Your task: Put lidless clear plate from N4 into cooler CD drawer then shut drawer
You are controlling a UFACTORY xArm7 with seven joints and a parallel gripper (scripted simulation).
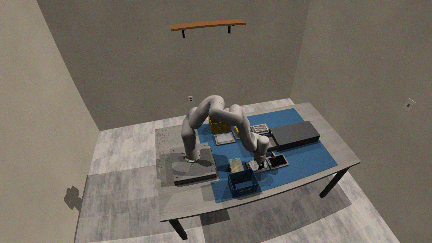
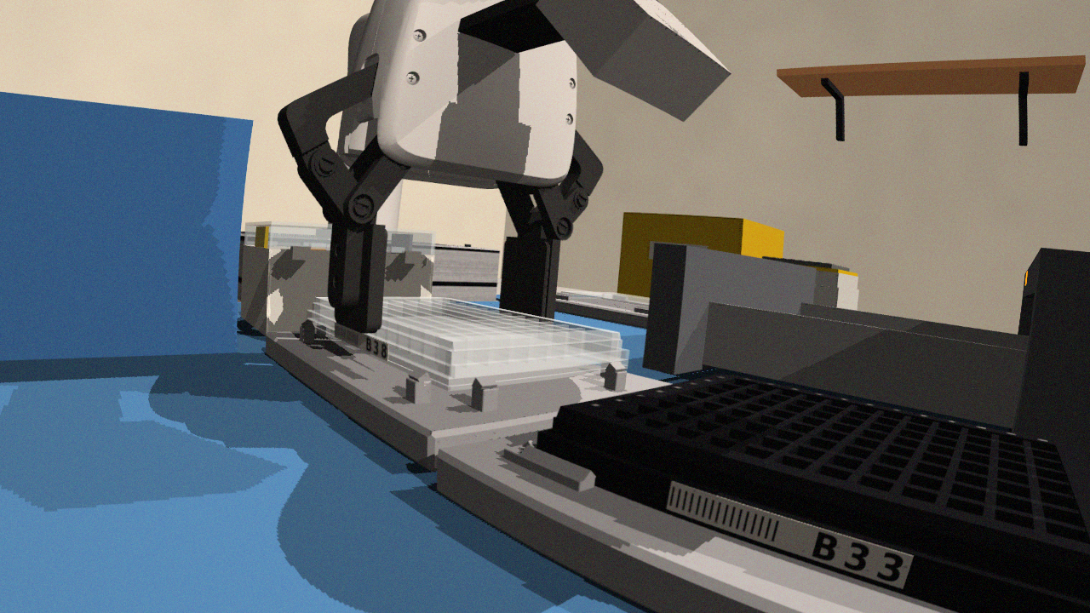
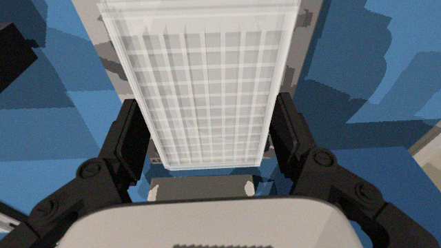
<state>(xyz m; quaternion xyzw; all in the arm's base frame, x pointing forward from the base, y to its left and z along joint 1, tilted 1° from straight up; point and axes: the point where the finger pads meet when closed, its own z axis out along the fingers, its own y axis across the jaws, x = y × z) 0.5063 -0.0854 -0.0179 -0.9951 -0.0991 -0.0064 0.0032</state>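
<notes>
My hand is 30 mm above the grey work nest. Also, from my hand: black plate b33: 170 mm ahead, 30 mm to the left, 20 mm below; then clear plate: 10 mm below; then tip box: 170 mm behind, 20 mm to the right.
</notes>
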